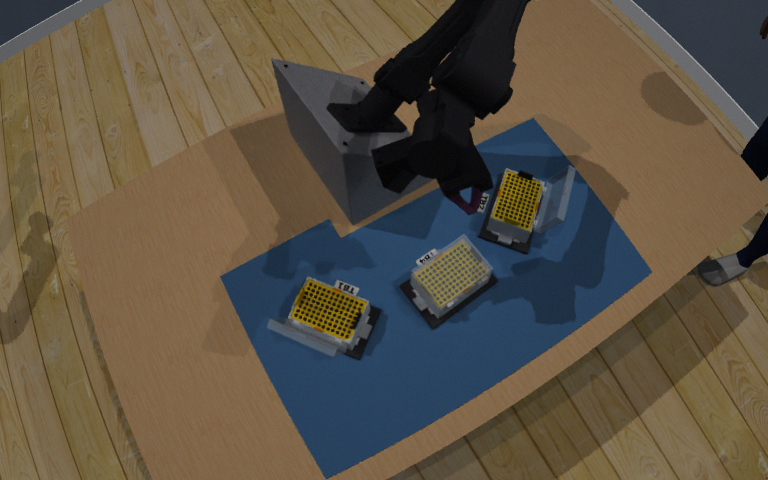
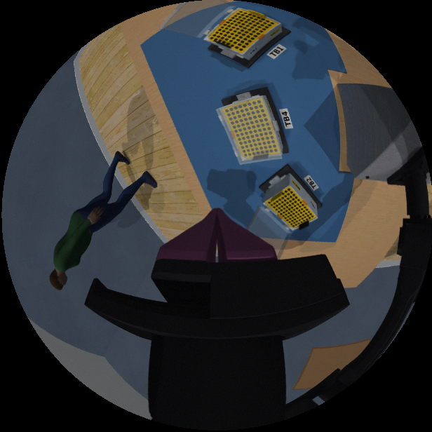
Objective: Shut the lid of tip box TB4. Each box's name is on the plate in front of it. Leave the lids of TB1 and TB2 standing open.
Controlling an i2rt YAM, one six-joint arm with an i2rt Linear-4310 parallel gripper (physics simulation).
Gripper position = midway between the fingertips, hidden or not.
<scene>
In view: the gripper (image 1: 472,212), a blue mat (image 2: 192,79) and a tip box (image 1: 415,293).
The gripper also shows in image 2 (image 2: 216,214).
</scene>
